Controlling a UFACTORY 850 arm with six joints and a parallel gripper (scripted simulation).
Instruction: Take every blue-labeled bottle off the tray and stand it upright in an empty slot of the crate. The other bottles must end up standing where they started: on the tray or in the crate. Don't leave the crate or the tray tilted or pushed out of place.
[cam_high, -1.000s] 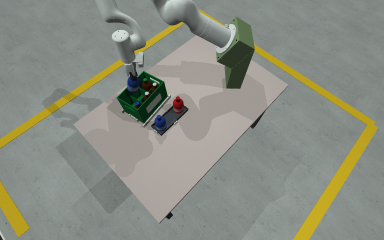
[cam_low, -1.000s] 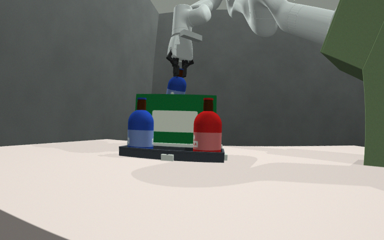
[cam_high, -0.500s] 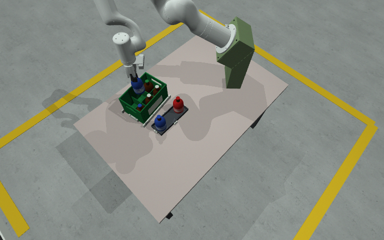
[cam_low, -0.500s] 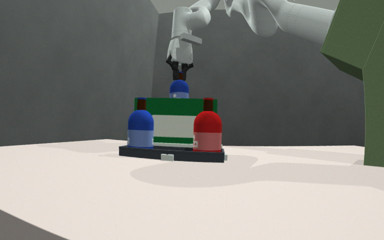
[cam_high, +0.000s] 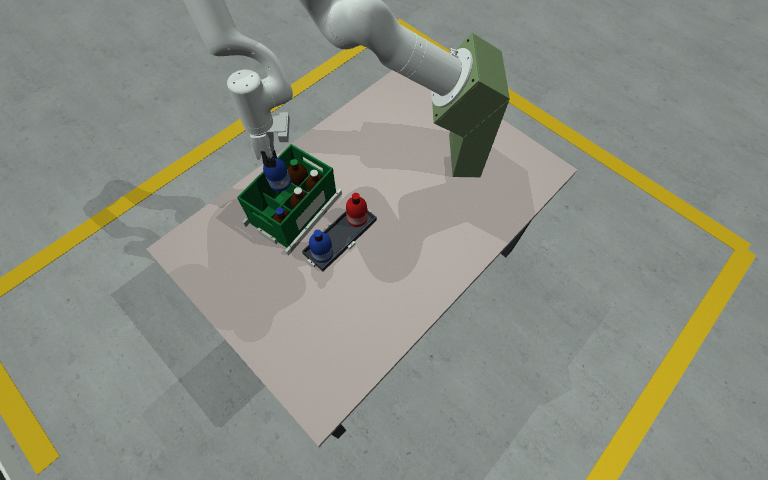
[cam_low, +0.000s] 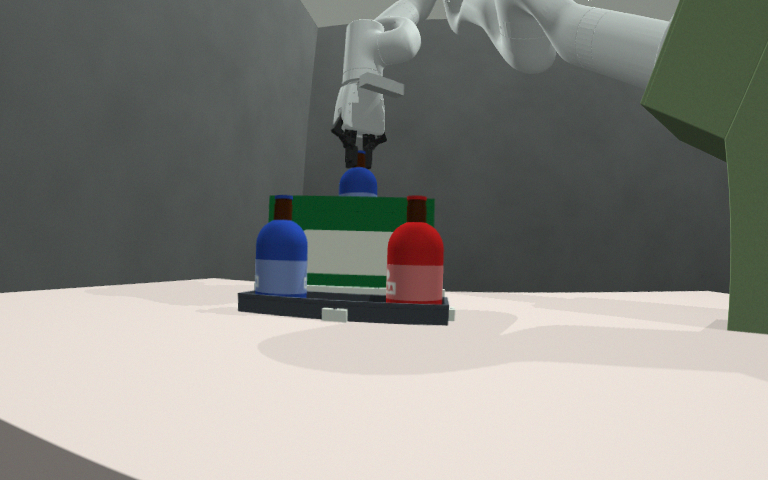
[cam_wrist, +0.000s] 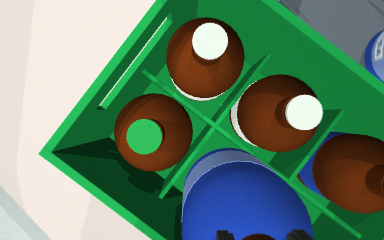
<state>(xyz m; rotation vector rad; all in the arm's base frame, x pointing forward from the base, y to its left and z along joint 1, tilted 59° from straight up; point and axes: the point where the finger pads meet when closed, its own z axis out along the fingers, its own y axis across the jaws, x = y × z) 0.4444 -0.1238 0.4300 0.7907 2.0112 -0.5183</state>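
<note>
The green crate lies 19 cm below my hand, 4 cm to the left of it and 1 cm ahead of it. Round my hand: dark tray: 26 cm below, 25 cm to the left, 3 cm ahead; red-labeled bottle: 27 cm to the left, 19 cm below, 6 cm behind; brown-necked bottle: 18 cm below, 11 cm ahead, 8 cm to the left.
</note>
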